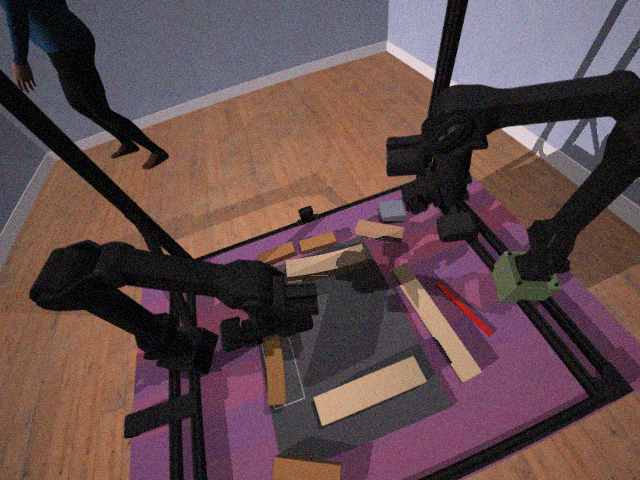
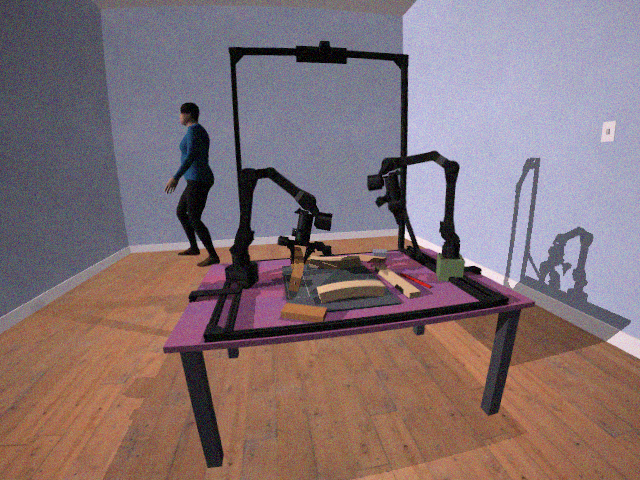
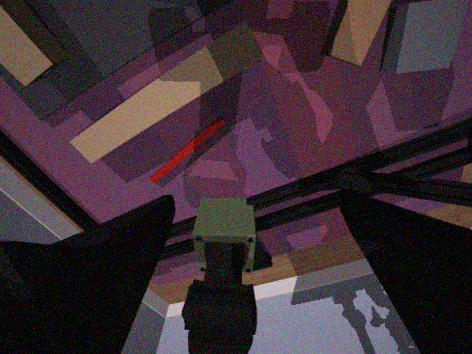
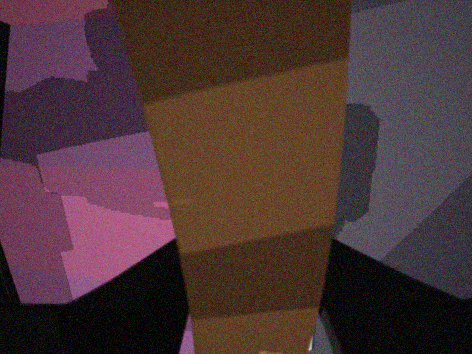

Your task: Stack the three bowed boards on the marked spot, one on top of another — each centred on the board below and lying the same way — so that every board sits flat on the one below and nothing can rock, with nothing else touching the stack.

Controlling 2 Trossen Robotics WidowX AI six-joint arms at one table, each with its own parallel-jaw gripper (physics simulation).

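Frame: origin at the left arm's base, x ahead, y left, z up, level; metres.
Seen in the pictures: left gripper, fingertip midpoint: [image 2: 398, 222] [image 3: 257, 201]; right gripper, fingertip midpoint: [image 1: 271, 338] [image 2: 298, 264] [image 4: 250, 243]; left arm's base at its link origin: [image 1: 531, 268] [image 2: 450, 256] [image 3: 224, 255]; right arm's base at its link origin: [image 1: 179, 346] [image 2: 241, 265].
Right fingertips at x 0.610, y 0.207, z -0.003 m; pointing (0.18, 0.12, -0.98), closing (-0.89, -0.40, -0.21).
Pixels of each thing's middle, then the offset from my right fingertips to it. Level surfaces: height alone.
- orange-brown board at the middle of its body: [image 4: 221, 269] [image 1: 268, 348] [image 2: 295, 267] 0.004 m ahead, 0.021 m left, 0.007 m down
- dark grey mat at its surface level: 0.083 m down
- pale bowed board at the middle of its body: [image 1: 370, 390] [image 2: 351, 291] 0.232 m back, 0.078 m left, 0.062 m down
- pale board at the middle of its body: [image 1: 327, 263] [image 2: 335, 260] 0.100 m back, 0.236 m right, 0.052 m down
- red stick at the middle of its body: [image 3: 184, 152] [image 1: 462, 307] [image 2: 415, 280] 0.464 m back, 0.136 m right, 0.086 m down
- tan piece at the middle of its body: [image 1: 379, 231] [image 2: 370, 258] 0.251 m back, 0.372 m right, 0.075 m down
- grey block at the middle of its body: [image 3: 419, 37] [image 1: 392, 211] [image 2: 379, 254] 0.293 m back, 0.448 m right, 0.071 m down
- orange board at the middle of its body: [image 1: 306, 475] [image 2: 304, 312] 0.108 m back, 0.250 m left, 0.073 m down
My right gripper [image 1: 277, 329] [image 2: 300, 248] [image 4: 250, 243] is shut on the upper end of an orange-brown board [image 1: 275, 373] [image 2: 295, 272] [image 4: 248, 158]. The board hangs steeply tilted, with its lower end over the left side of the white marked rectangle [image 1: 300, 381] on the dark grey mat [image 1: 375, 329] [image 2: 385, 301]. A pale bowed board [image 1: 370, 390] [image 2: 350, 290] lies on the mat's near part. Another pale board [image 1: 325, 261] lies at the mat's far edge. My left gripper [image 1: 434, 211] [image 2: 390, 200] [image 3: 257, 201] is open and empty, high over the table's far right.
A long pale board [image 1: 439, 324] [image 2: 398, 282] [image 3: 134, 119] and a red stick [image 1: 465, 309] [image 3: 187, 150] lie right of the mat. Small orange blocks [image 1: 276, 252] [image 1: 317, 242], a tan piece [image 1: 379, 230] and a grey block [image 1: 392, 210] lie at the back. An orange board [image 1: 306, 469] [image 2: 303, 311] lies in front. A person [image 2: 194, 181] walks behind.
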